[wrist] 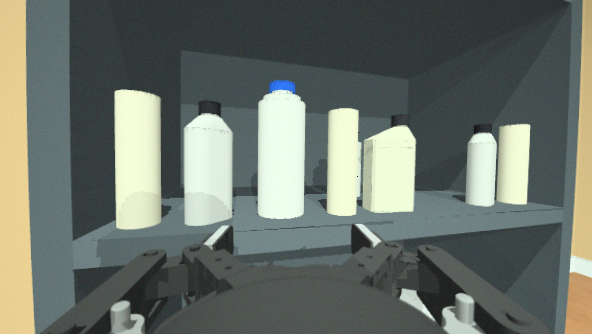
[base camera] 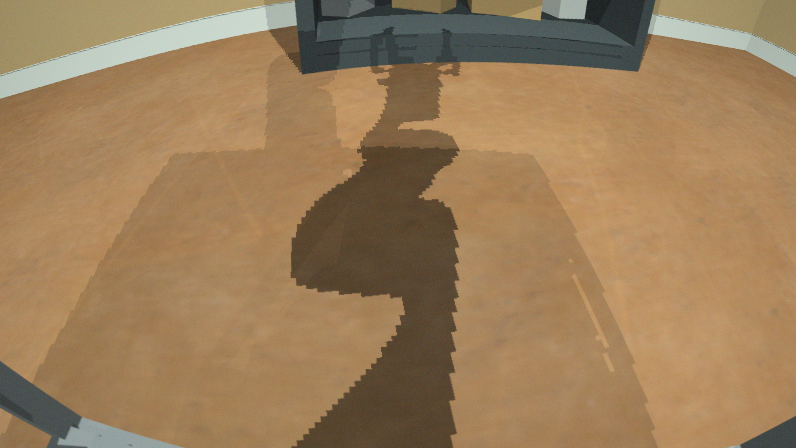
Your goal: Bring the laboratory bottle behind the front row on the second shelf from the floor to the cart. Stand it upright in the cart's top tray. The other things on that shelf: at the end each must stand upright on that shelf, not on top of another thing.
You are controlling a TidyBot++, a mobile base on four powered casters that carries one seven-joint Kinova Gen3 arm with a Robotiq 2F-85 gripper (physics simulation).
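Places are measured from the arm's base along level axes (x ahead, y left, z up), in centimetres.
Pixels of known places: gripper, fingertip midpoint: [wrist: 292, 238].
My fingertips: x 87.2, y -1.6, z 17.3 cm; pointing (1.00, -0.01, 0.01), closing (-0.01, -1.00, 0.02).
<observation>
Behind a point stands the place of what it marks.
In the wrist view, a thin sliver of a pale bottle [wrist: 359, 172] {z 19.9, x 126.3, y -19.7 cm} shows behind the front row, between a narrow cream cylinder [wrist: 342, 162] {z 22.6, x 107.2, y -10.3 cm} and a cream jug [wrist: 390, 172] {z 20.9, x 109.6, y -19.6 cm} with a black cap; the rest of it is hidden. Also upright on the shelf [wrist: 320, 239] {z 11.6, x 101.9, y -6.0 cm} are a wide cream cylinder [wrist: 138, 160] {z 22.6, x 100.2, y 18.1 cm}, a white black-capped bottle [wrist: 208, 170] {z 21.3, x 102.2, y 9.8 cm}, a large white bottle [wrist: 281, 157] {z 23.3, x 105.1, y -0.2 cm} with a blue cap, a small black-capped bottle [wrist: 481, 170] {z 21.2, x 115.3, y -42.3 cm} and another cream cylinder [wrist: 514, 165] {z 22.3, x 117.4, y -52.1 cm}. My gripper [wrist: 292, 238] {z 17.3, x 87.2, y -1.6 cm} is open and empty, in front of the shelf's front edge, facing the large white bottle.
The shelf unit's left side panel [wrist: 50, 150] {z 23.6, x 95.3, y 24.1 cm} and right side panel [wrist: 576, 150] {z 25.8, x 114.2, y -62.8 cm} flank the row. In the base view, brown boxes [base camera: 424, 4] {z -29.9, x 123.8, y -0.9 cm} [base camera: 504, 6] {z -29.1, x 125.1, y -23.1 cm}, a grey box [base camera: 346, 6] {z -28.9, x 117.8, y 19.3 cm} and a white box [base camera: 563, 7] {z -28.3, x 132.7, y -43.2 cm} stand on the bottom shelf. The cart cannot be made out.
</observation>
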